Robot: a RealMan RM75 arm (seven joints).
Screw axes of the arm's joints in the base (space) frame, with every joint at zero. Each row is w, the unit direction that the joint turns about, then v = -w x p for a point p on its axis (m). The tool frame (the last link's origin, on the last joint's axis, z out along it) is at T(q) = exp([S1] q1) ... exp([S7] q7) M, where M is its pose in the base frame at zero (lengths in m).
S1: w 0 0 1 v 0 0 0
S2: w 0 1 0 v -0.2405 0 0
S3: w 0 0 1 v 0 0 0
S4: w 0 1 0 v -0.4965 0 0
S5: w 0 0 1 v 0 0 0
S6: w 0 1 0 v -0.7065 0 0
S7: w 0 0 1 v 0 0 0
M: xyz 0 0 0.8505 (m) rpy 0 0 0 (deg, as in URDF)
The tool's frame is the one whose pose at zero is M.
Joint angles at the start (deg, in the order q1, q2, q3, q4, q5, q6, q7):
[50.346 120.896 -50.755 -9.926 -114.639 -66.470 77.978]
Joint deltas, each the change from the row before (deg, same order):
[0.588 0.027 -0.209 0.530 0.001 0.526 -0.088]
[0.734 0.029 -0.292 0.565 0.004 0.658 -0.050]
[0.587 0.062 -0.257 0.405 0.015 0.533 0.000]
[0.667 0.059 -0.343 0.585 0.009 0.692 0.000]
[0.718 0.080 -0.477 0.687 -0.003 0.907 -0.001]
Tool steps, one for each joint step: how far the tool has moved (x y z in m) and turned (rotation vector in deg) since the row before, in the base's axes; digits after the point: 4 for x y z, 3 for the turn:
[-0.0018 0.0007 -0.0018 -0.113 -0.402 0.276]
[-0.0023 0.0012 -0.0019 -0.090 -0.531 0.370]
[-0.0021 0.0009 -0.0017 -0.075 -0.414 0.297]
[-0.0018 0.0007 -0.0022 -0.127 -0.569 0.264]
[-0.0015 0.0006 -0.0027 -0.120 -0.789 0.272]

